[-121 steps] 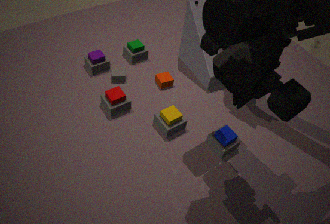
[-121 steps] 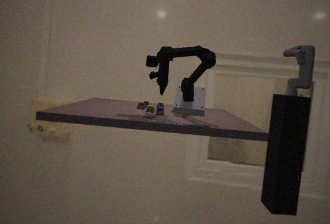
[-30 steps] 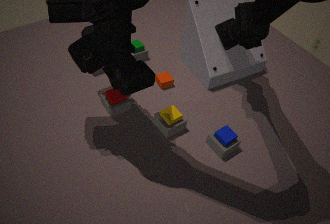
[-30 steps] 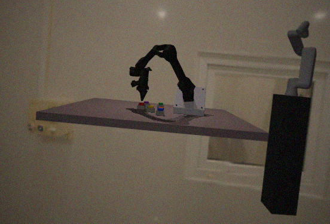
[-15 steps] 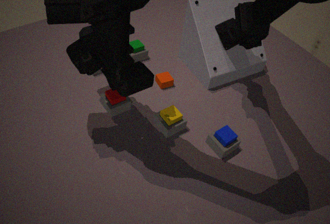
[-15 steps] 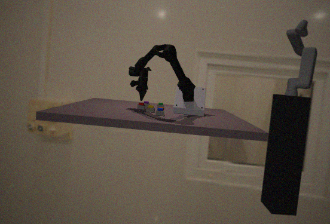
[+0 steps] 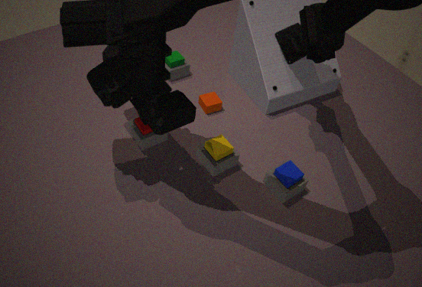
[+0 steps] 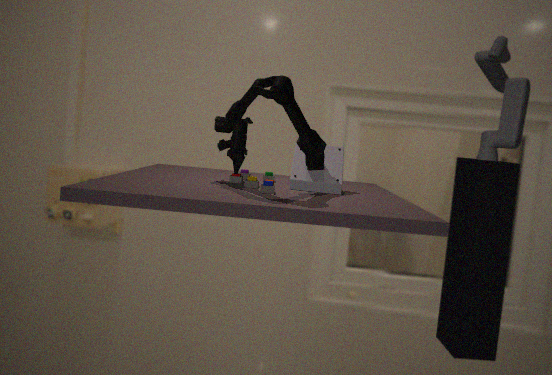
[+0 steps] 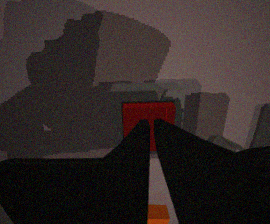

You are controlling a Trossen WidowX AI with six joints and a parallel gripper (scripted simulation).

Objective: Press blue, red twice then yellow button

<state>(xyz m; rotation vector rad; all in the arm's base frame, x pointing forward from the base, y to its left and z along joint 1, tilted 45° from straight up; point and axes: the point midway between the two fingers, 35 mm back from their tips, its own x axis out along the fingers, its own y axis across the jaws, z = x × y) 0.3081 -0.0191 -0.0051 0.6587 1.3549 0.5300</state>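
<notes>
My gripper tip is 10 mm above the red button. From my gripper tip the other things lie so: small grey block (70 mm to the right, 50 mm behind, 20 mm below); orange block (140 mm behind, 20 mm below); yellow button (100 mm to the left, 70 mm behind).
</notes>
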